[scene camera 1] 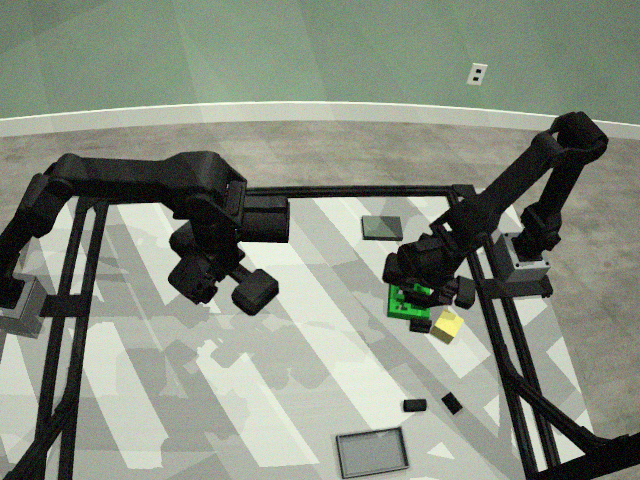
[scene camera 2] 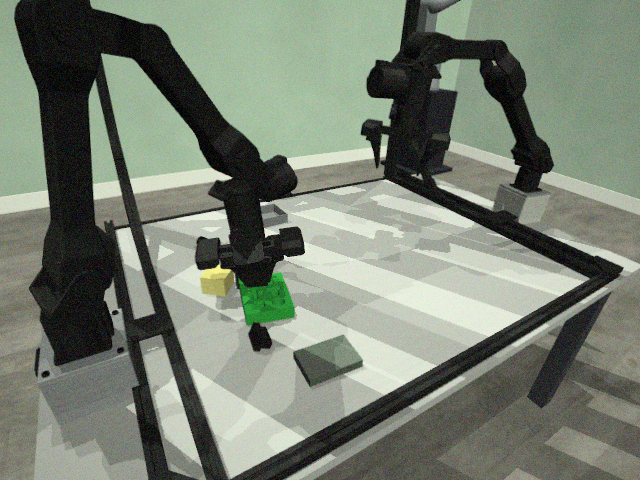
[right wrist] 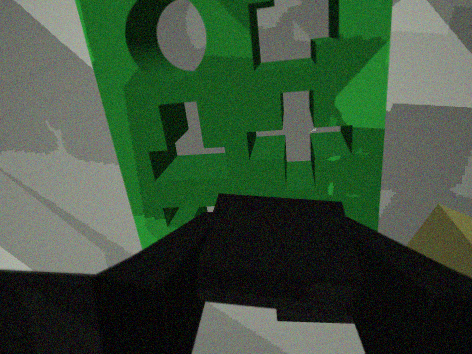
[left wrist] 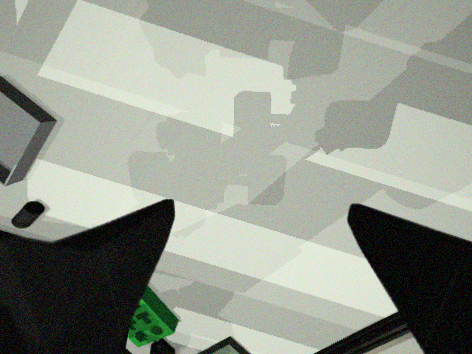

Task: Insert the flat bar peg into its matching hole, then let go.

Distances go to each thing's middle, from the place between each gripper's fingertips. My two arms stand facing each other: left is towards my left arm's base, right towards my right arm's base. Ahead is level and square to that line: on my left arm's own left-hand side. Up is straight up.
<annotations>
The green hole board [scene camera 2: 262, 304] is 30 mm ahead of my right hand and 10 mm below it. From my right hand the other things lie so: yellow cube [scene camera 2: 216, 281]: 60 mm to the right, 60 mm behind, 10 mm below; grey plate [scene camera 2: 320, 362]: 210 mm ahead, 20 mm below, 10 mm to the left; grey tray [scene camera 1: 386, 446]: 280 mm behind, 150 mm to the left, 10 mm below.
I see my left gripper 26 cm past the grey tray, 22 cm to the left of it and 17 cm above it. From my left hand the other things lie so: yellow cube (42 cm to the right, 16 cm below, 4 cm behind); then grey plate (35 cm to the right, 23 cm ahead, 18 cm below); then green hole board (37 cm to the right, 17 cm below, 5 cm ahead).
</annotations>
